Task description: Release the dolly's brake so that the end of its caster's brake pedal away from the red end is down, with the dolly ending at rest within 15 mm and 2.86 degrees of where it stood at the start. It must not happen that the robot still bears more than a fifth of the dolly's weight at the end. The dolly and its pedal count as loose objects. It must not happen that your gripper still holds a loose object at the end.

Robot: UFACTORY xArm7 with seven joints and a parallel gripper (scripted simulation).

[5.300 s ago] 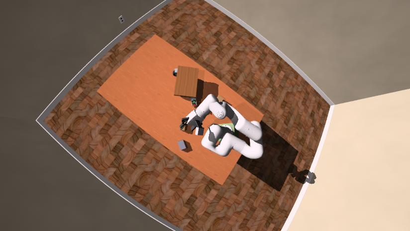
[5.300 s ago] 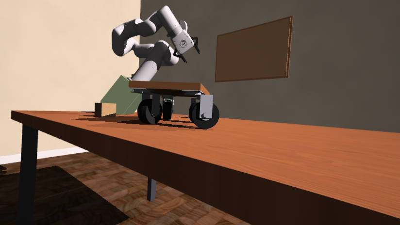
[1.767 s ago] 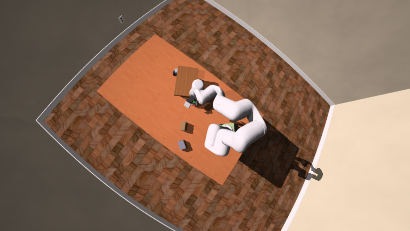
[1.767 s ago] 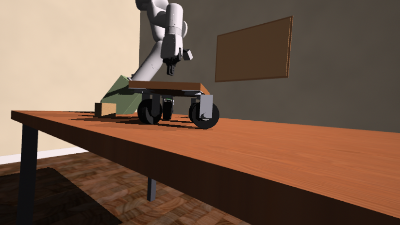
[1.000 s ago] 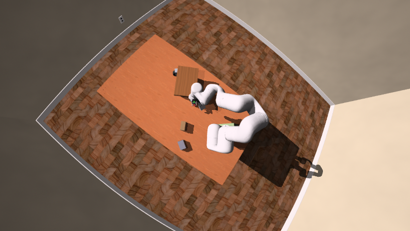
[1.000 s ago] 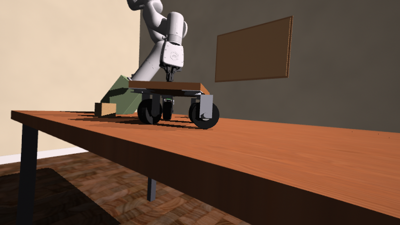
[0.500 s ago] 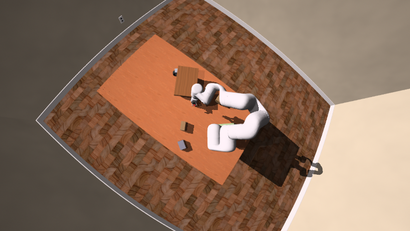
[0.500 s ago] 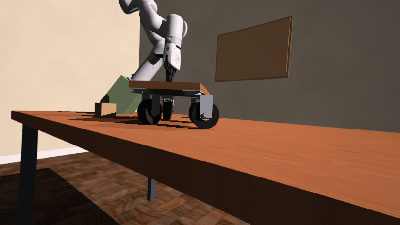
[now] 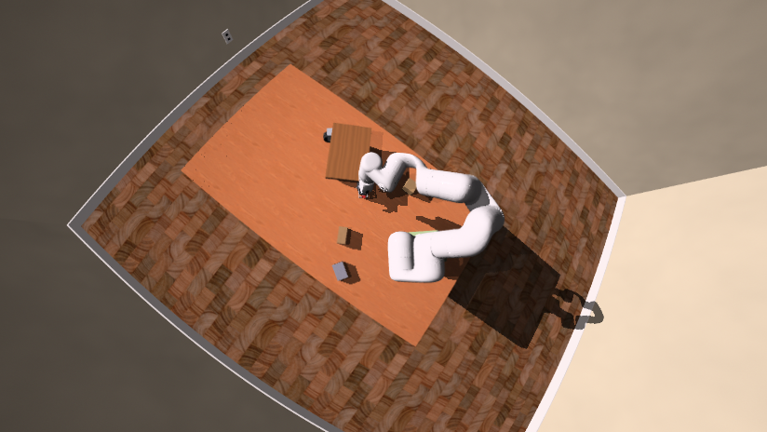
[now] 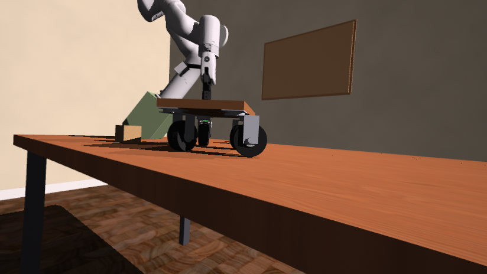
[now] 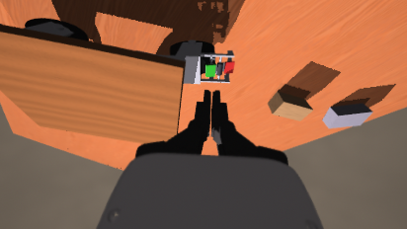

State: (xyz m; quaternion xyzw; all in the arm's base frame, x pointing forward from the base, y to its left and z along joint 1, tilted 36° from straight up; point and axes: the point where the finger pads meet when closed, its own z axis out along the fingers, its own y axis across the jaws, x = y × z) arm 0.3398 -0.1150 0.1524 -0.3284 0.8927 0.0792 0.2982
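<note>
Right now my hand is 10 mm past the brake pedal, 10 mm to the right of it and 100 mm above it. Round my hand: grey block 170 mm behind, 370 mm to the left, 170 mm below.
</note>
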